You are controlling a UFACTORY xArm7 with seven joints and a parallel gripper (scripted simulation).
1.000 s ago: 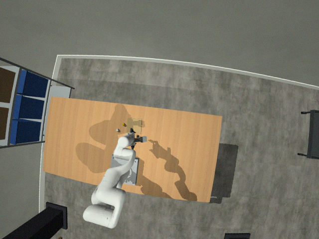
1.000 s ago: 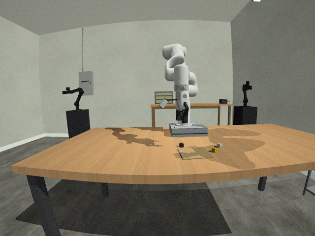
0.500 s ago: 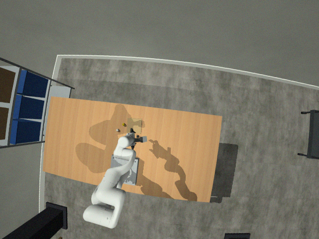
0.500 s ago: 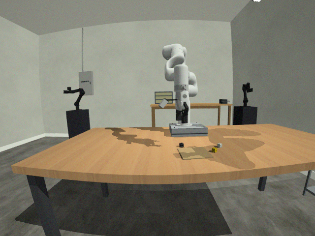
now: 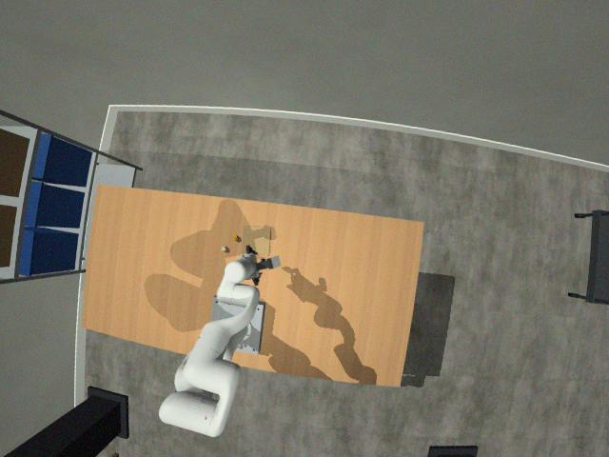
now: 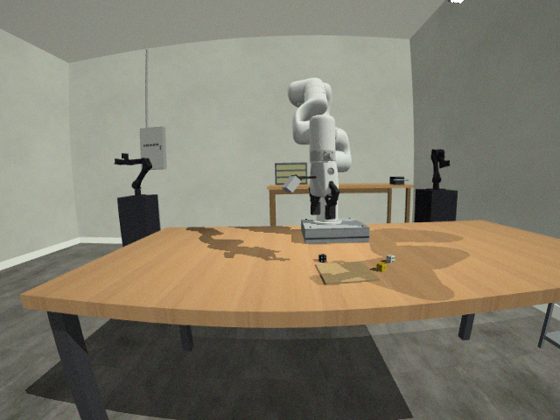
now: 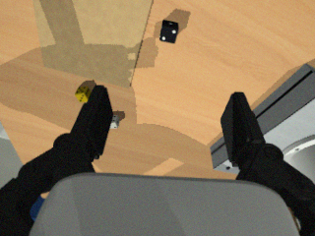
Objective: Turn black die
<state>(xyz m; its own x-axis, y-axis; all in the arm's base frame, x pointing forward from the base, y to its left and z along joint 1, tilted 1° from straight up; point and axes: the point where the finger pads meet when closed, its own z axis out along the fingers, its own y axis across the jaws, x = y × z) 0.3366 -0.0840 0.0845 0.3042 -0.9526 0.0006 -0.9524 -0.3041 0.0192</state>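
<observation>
Right now the black die is 14 cm below my hand. Also, from my hand: yellow die (10 cm ahead, 15 cm to the left, 14 cm below); white die (4 cm ahead, 21 cm to the left, 14 cm below); tan mat (10 cm ahead, 5 cm to the left, 15 cm below).
</observation>
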